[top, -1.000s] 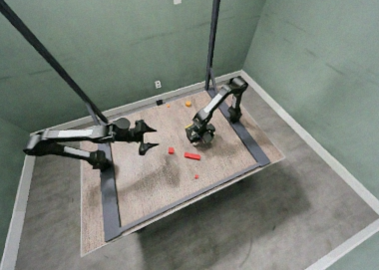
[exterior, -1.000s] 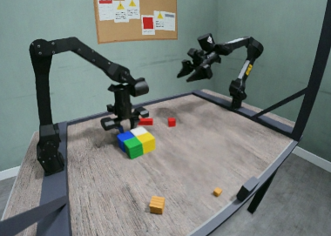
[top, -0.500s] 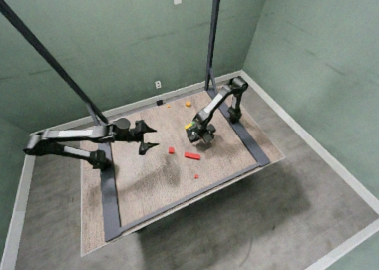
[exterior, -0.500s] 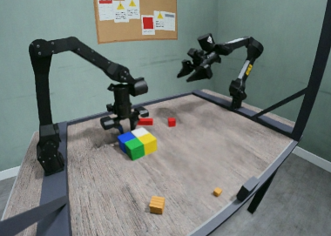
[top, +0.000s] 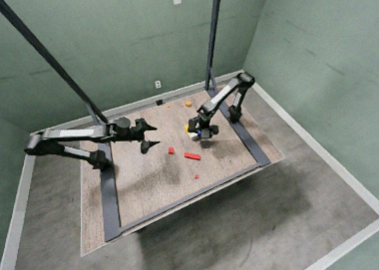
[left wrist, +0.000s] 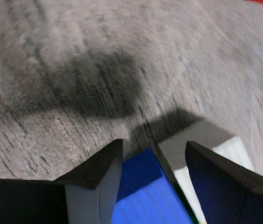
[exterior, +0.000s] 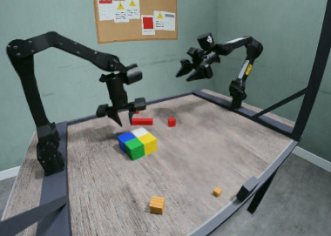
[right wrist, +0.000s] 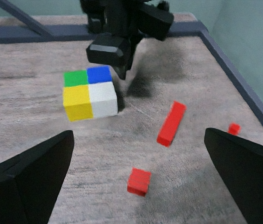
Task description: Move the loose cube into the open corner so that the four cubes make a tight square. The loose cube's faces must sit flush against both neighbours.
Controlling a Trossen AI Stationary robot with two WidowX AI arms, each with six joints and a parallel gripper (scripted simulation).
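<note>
My left hand is 10 cm to the left of the red bar, 9 cm short of it and 9 cm above it.
</note>
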